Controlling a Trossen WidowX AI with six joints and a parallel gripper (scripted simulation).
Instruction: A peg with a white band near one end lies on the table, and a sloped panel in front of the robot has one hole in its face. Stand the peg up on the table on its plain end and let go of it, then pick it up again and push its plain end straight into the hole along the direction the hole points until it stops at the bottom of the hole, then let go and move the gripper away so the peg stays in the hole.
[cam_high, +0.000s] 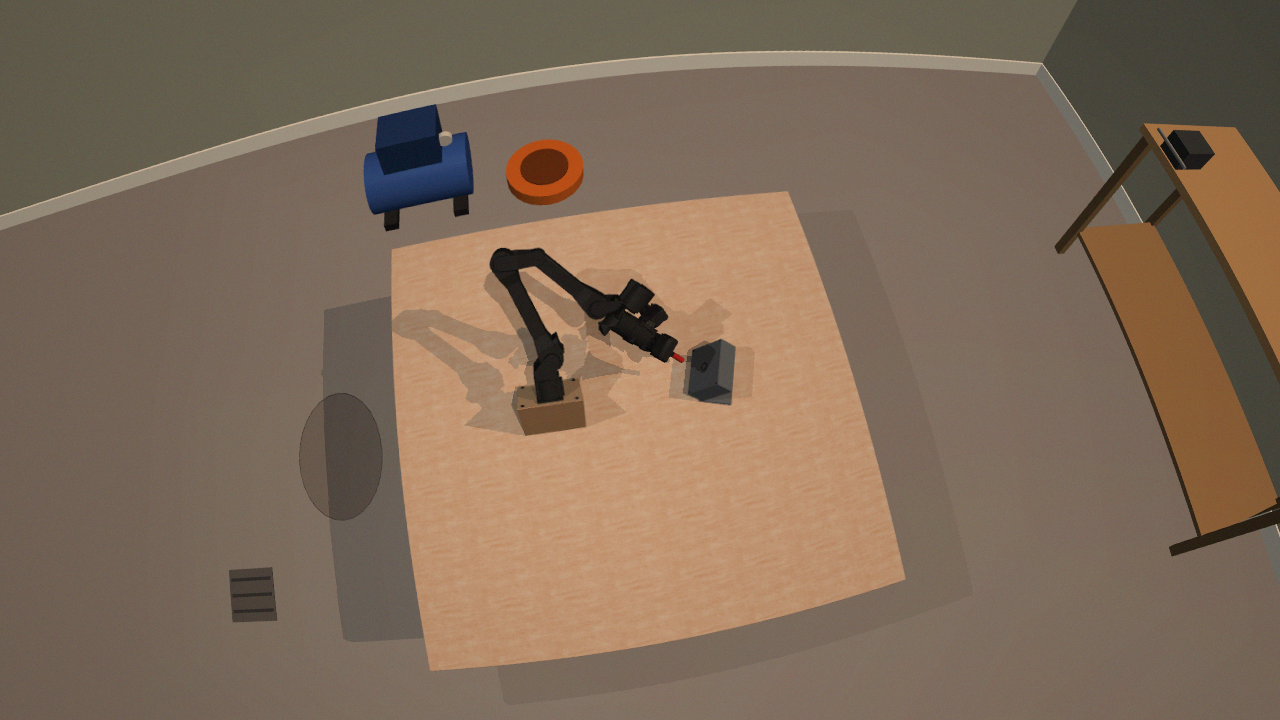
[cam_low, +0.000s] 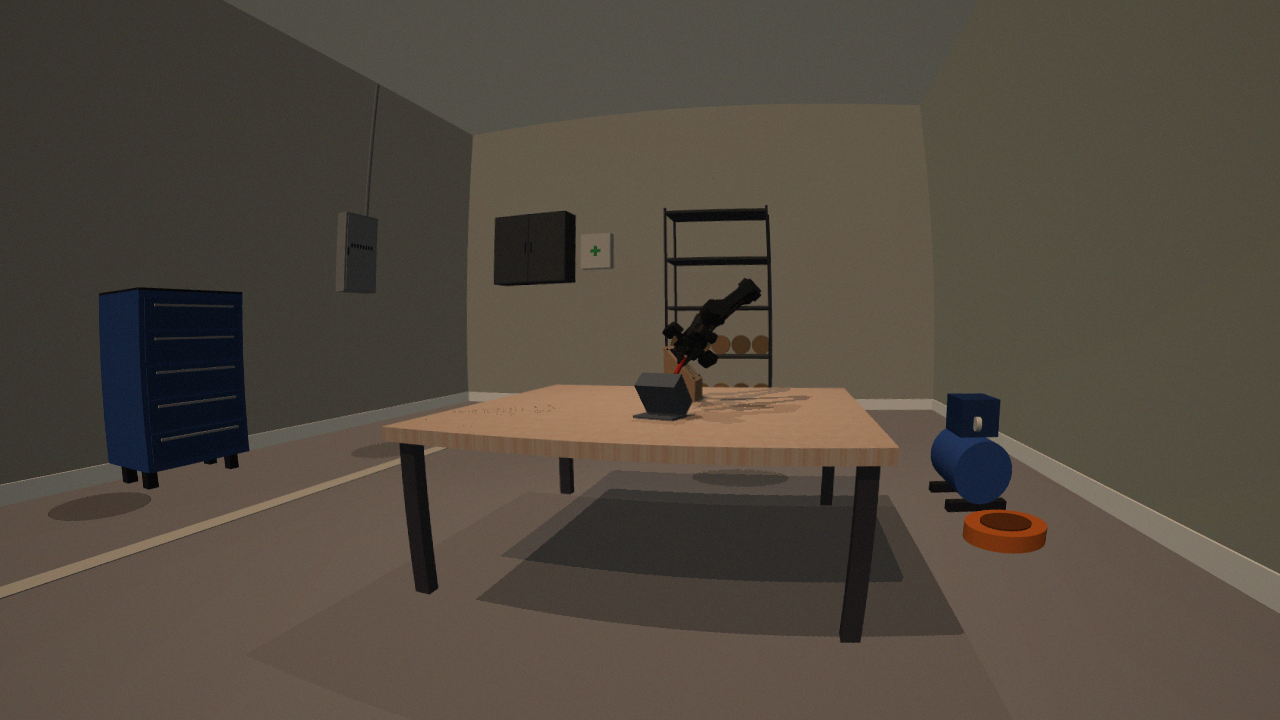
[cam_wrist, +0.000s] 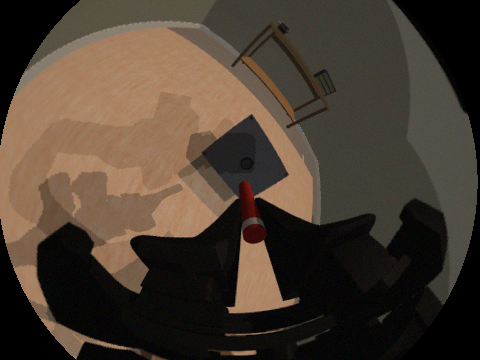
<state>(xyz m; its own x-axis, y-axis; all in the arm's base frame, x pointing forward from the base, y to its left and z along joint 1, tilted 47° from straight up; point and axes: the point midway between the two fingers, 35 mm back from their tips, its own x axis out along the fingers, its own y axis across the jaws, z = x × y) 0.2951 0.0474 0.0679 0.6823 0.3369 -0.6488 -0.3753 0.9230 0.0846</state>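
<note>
The dark grey sloped panel is 110 mm ahead of my gripper tip, 30 mm to the right of it and 80 mm below it. From my gripper tip the other things lie so: red peg (10 mm behind, 10 mm above).
</note>
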